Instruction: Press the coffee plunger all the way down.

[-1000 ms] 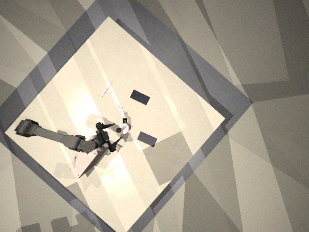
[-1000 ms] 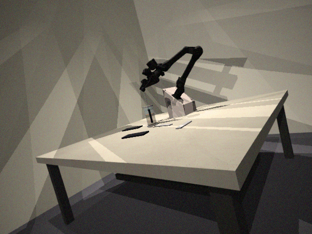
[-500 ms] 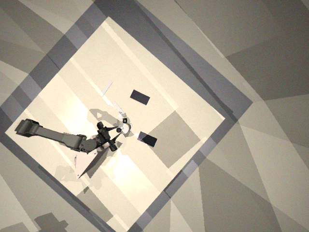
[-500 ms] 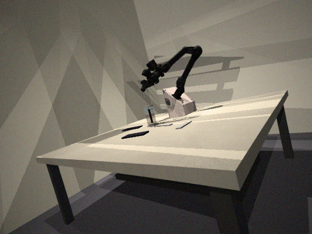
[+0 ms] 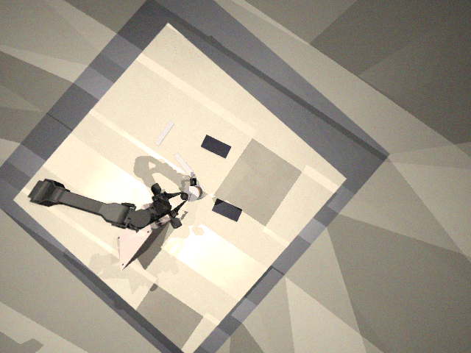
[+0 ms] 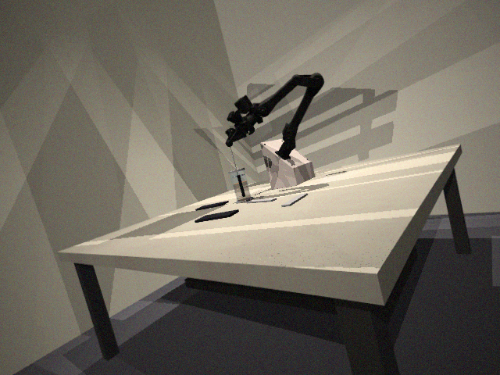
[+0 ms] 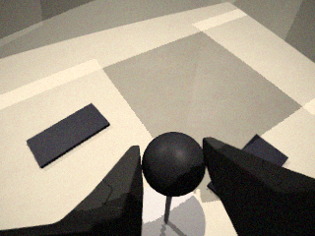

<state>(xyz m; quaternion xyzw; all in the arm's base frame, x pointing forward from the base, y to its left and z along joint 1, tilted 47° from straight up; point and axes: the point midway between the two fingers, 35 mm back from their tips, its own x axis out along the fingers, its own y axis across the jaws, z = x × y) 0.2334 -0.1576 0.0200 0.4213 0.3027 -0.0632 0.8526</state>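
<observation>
Now: gripper tip 14 cm above the coffee press, 1 cm to the right of it and 1 cm short of it.
</observation>
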